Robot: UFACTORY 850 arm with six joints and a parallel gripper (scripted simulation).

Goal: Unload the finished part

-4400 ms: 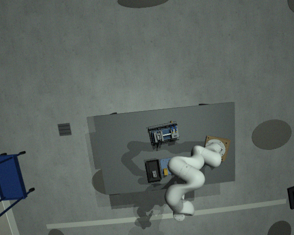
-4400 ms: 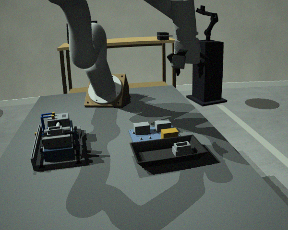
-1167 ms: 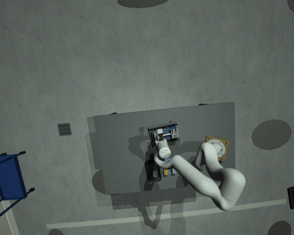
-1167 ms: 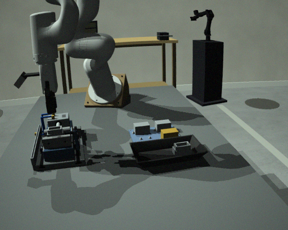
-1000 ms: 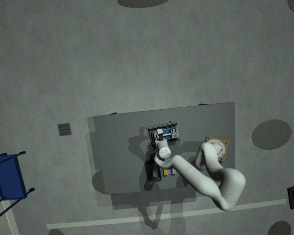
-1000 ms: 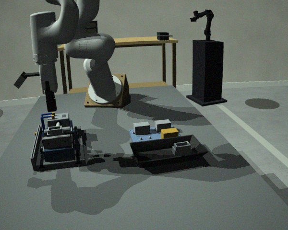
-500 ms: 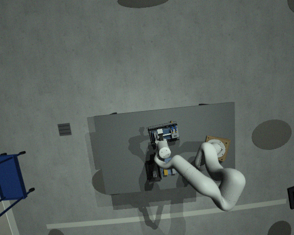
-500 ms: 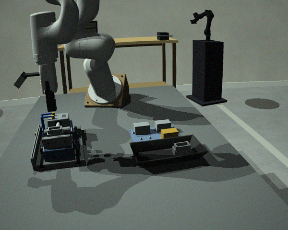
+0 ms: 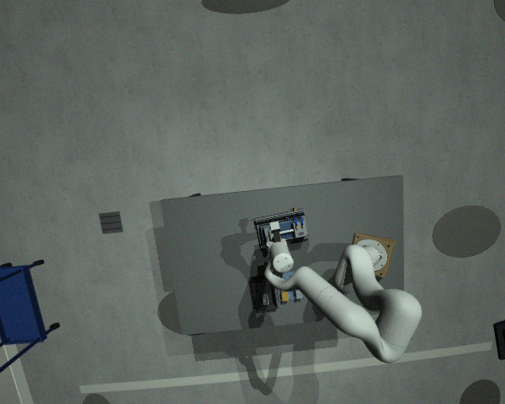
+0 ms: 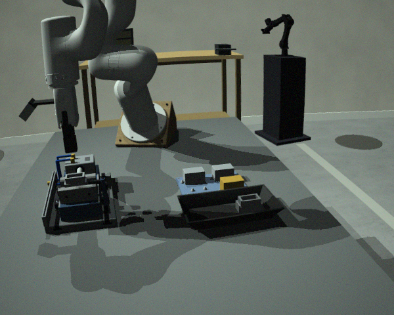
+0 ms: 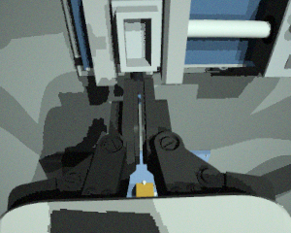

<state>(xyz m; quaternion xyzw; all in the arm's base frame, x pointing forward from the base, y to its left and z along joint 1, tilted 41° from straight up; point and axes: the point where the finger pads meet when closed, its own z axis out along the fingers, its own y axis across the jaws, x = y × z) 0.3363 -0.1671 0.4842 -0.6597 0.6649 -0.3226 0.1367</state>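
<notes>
Right now the white screw rod is 8 cm behind my hand, 1 cm to the left of it and 12 cm below it. Round my hand: yellow block (5 cm ahead, 42 cm to the left, 17 cm below); then blue plate (38 cm to the left, 20 cm below).
</notes>
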